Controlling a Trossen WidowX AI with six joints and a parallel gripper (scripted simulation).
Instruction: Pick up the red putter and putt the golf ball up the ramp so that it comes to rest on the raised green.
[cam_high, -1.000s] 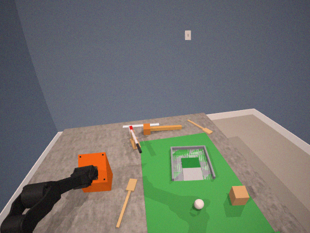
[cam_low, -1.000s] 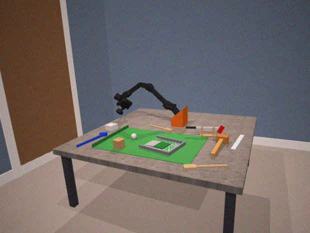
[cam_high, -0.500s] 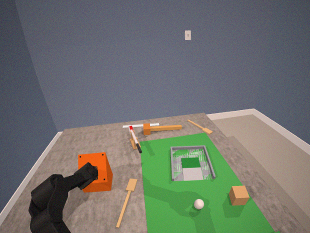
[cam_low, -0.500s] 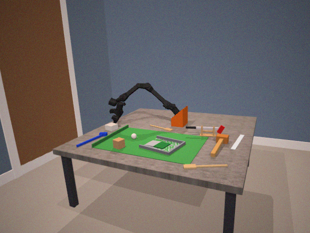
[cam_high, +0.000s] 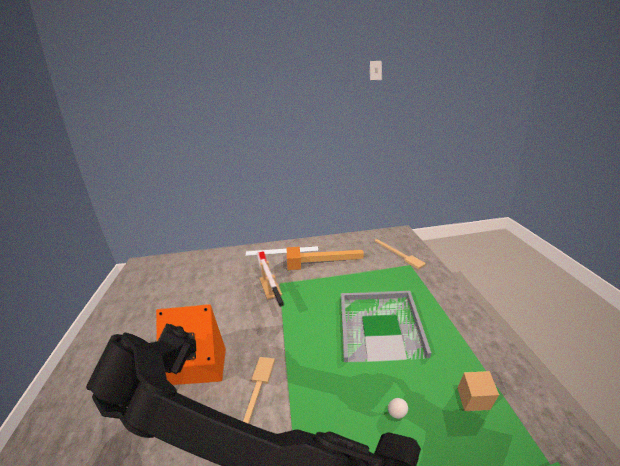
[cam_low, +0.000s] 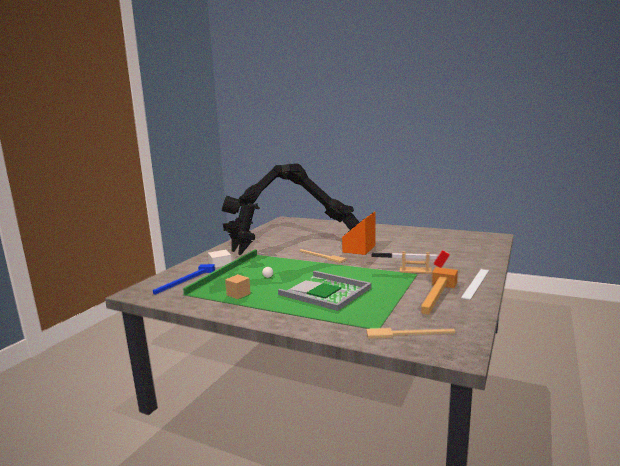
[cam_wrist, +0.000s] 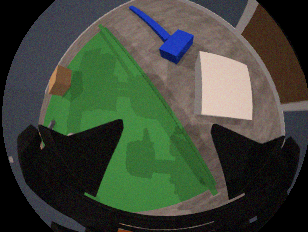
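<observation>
The white golf ball lies 20 cm to the left of my gripper tip, 8 cm ahead of it and 3 cm below it. The rest, counted from my gripper tip: blue putter 21 cm ahead, 10 cm to the right, 4 cm below; then low green wall 9 cm ahead, 4 cm below; then white block 9 cm to the right, 3 cm below.
</observation>
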